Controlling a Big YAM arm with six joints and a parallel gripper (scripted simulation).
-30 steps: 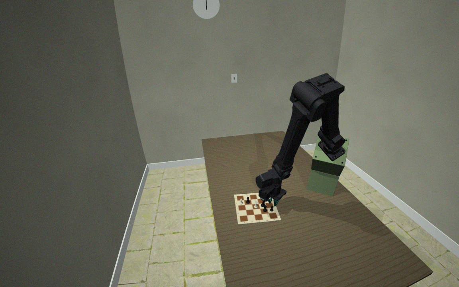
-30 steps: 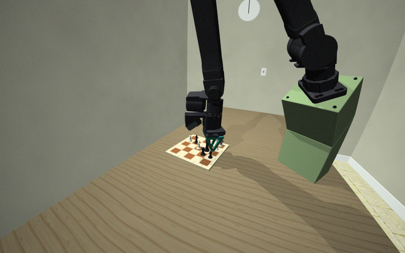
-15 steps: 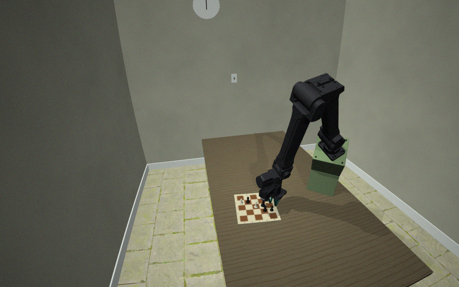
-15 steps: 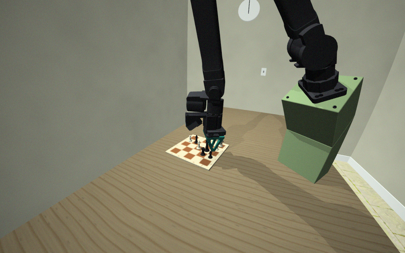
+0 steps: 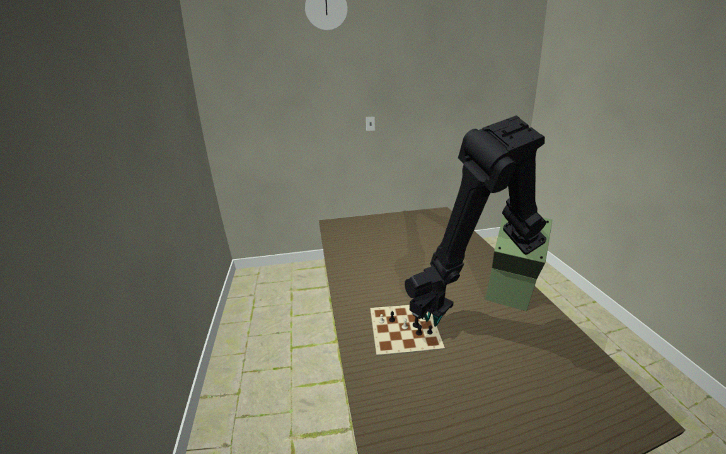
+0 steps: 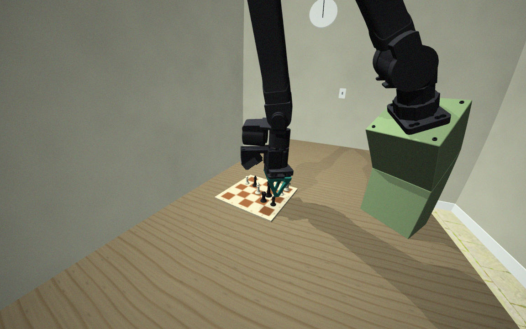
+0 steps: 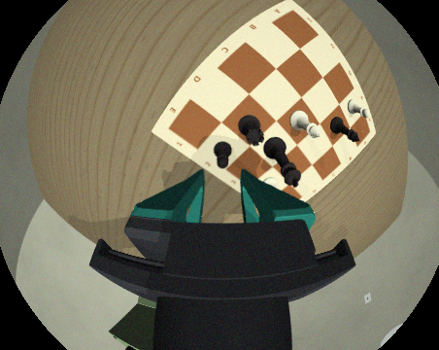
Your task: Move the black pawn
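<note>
Now: the black pawn 3 cm below my hand. Round my hand: chessboard (8 cm ahead, 5 cm to the right, 5 cm below); then white chess piece (8 cm ahead, 4 cm to the right, 3 cm below).
</note>
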